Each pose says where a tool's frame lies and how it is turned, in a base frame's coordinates. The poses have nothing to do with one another.
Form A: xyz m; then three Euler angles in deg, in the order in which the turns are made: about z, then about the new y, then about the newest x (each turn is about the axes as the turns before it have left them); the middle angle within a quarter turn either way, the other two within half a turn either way.
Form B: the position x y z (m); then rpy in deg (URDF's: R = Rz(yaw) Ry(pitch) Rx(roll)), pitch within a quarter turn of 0, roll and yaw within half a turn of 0. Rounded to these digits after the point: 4 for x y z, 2 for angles.
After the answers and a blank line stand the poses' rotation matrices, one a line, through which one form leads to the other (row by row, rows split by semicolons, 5 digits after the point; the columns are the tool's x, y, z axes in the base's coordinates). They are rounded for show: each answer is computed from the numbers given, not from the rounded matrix.
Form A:
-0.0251, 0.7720, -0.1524, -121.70, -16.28, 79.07
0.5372, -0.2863, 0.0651, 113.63, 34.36, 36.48
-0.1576, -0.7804, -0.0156, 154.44, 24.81, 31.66
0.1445, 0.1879, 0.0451, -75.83, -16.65, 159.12
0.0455, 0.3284, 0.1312, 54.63, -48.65, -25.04
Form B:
-0.0251, 0.7720, -0.1524, 79.07, -16.28, -121.70
0.5372, -0.2863, 0.0651, 36.48, 34.36, 113.63
-0.1576, -0.7804, -0.0156, 31.66, 24.81, 154.44
0.1445, 0.1879, 0.0451, 159.12, -16.65, -75.83
0.0455, 0.3284, 0.1312, -25.04, -48.65, 54.63

-0.50440 0.30596 -0.80745; -0.81670 0.13455 0.56116; 0.28033 0.94249 0.18201
-0.33089 -0.87115 0.36279; 0.75629 -0.01487 0.65407; -0.56439 0.49080 0.66376
-0.81887 -0.56594 -0.09575; 0.39163 -0.67285 0.62761; -0.41961 0.47643 0.77262
0.23454 -0.93090 -0.28003; -0.92892 -0.12971 -0.34681; 0.28652 0.34147 -0.89516
0.38242 -0.55487 -0.73883; 0.53872 0.78354 -0.30960; 0.75069 -0.27962 0.59856

